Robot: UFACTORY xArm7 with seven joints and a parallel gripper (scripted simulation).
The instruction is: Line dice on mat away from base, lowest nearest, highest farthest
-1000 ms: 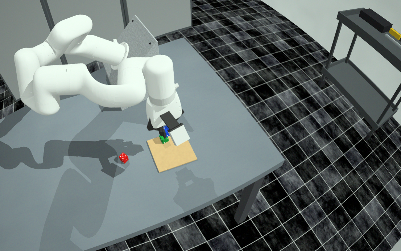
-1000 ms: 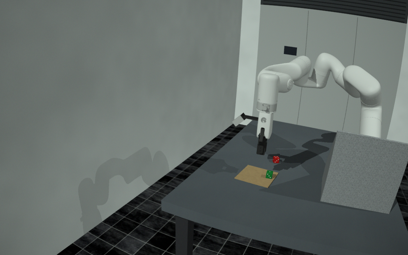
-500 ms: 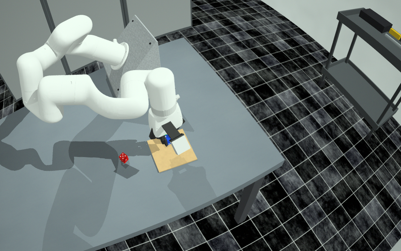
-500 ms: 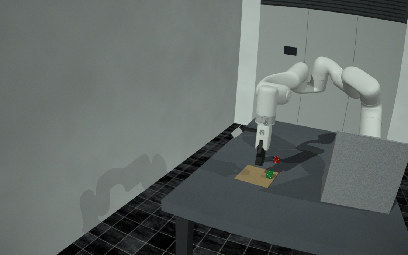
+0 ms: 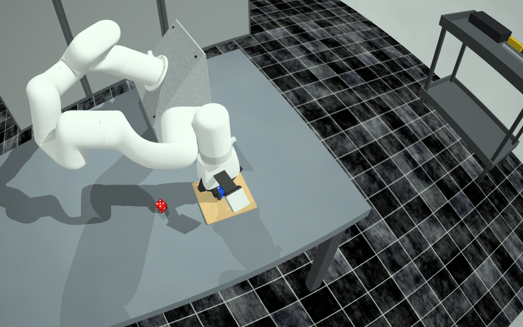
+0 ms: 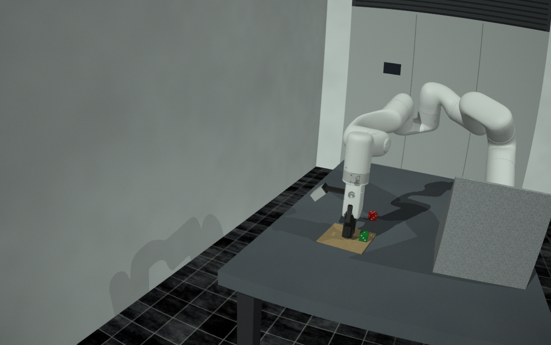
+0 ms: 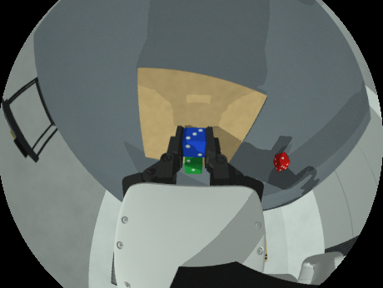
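Right now the blue die is 1 cm below my hand. From my hand the other things lie so: red die: 18 cm to the right, 2 cm below, 2 cm behind; then green die: 5 cm behind, 1 cm to the right, 1 cm below; then tan mat: 3 cm below.
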